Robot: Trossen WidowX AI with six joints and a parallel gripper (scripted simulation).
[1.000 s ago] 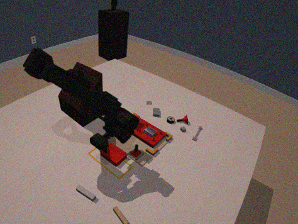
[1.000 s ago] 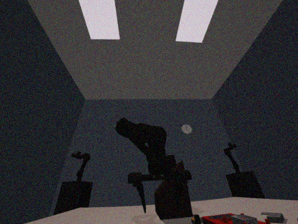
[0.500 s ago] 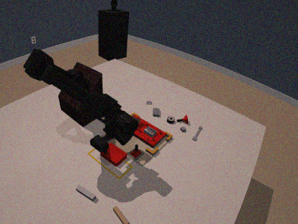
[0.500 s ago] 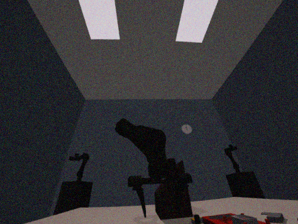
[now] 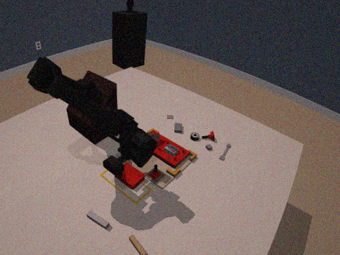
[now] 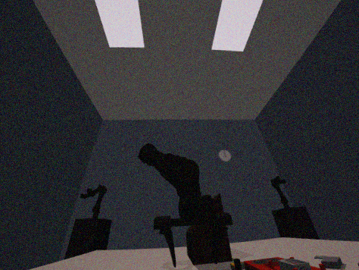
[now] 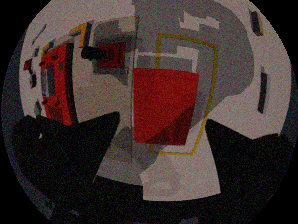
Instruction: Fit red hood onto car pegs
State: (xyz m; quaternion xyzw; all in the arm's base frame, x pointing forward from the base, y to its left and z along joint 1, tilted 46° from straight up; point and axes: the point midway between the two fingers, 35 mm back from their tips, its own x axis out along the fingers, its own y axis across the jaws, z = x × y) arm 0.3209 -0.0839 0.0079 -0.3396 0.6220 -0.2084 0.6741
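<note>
Now: the red hood 30 mm below my gripper tip. Also, from my gripper tip: grey engine block 10 mm ahead, 210 mm to the left, 20 mm below; wheel 10 mm ahead, 370 mm to the left, 40 mm below; wooden bar 230 mm ahead, 160 mm to the right, 30 mm below.
</note>
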